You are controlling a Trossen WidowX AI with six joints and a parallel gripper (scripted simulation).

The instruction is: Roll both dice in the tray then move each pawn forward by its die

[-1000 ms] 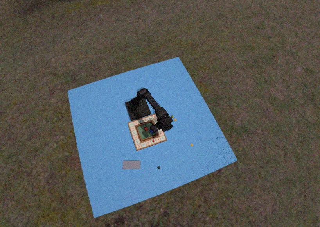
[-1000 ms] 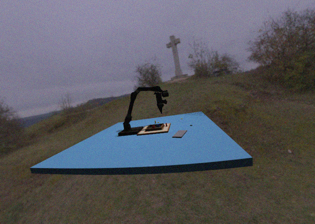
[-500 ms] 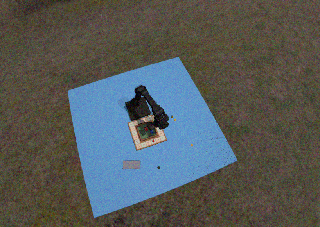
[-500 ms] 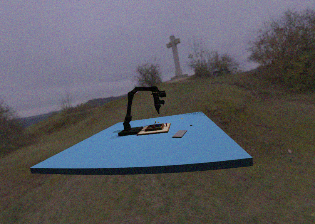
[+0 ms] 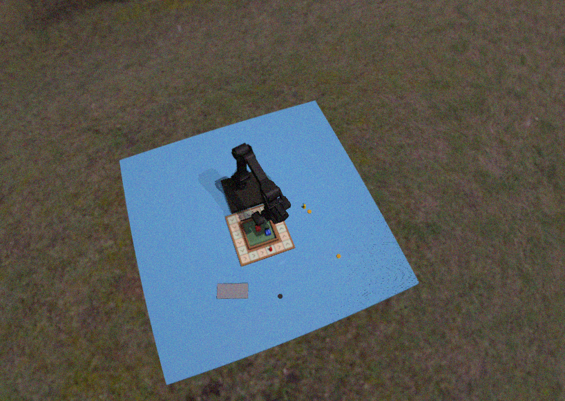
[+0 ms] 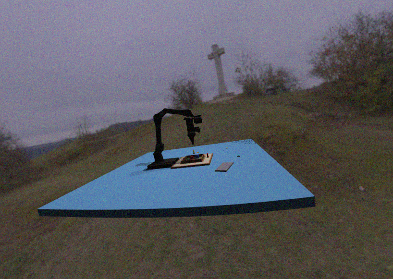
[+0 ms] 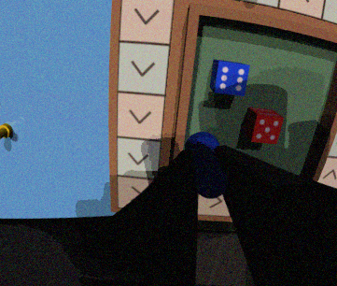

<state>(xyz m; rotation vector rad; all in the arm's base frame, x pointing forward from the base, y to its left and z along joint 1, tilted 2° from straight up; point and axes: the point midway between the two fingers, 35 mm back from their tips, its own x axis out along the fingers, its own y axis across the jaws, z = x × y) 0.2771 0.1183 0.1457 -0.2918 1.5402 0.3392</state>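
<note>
My gripper tip is 120 mm above the green tray, 70 mm to the left of it and 10 mm short of it. The rest, counted from my gripper tip: red pawn 120 mm ahead, 100 mm below, 30 mm to the right; then blue pawn 10 mm above; then small black disc 360 mm ahead, 130 mm below, 20 mm to the right.
</note>
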